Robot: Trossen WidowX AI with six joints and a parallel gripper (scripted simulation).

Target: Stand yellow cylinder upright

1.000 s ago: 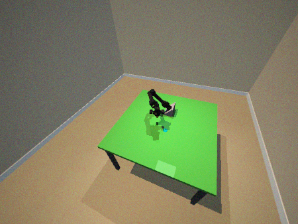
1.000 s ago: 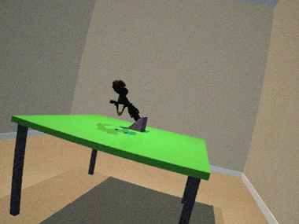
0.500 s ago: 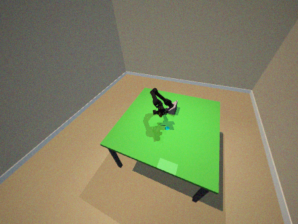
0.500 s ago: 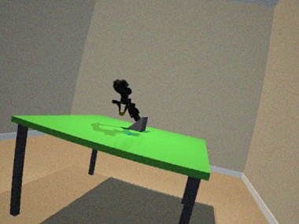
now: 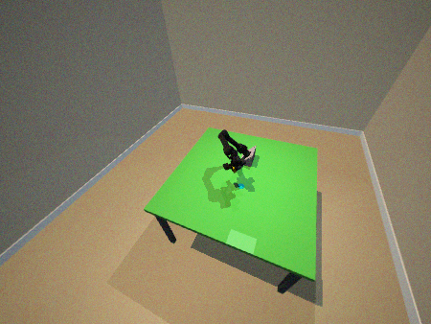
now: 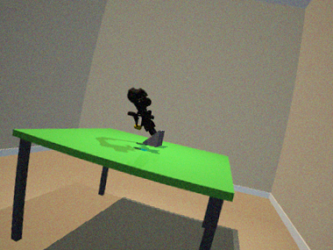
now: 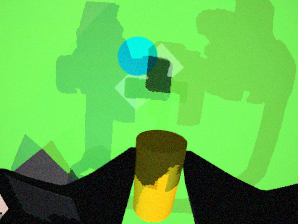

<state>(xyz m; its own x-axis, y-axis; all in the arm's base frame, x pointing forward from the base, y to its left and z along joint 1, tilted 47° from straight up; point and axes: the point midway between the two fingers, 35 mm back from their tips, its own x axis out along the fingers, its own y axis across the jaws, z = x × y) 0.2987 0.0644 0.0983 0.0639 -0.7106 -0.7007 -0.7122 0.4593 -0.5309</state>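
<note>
Now: the cyan circle 3 cm ahead of my gripper tip, 8 cm to the left of it and 14 cm below it. Also, from my gripper tip: yellow tall cylinder (2 cm behind, 2 cm to the right).
</note>
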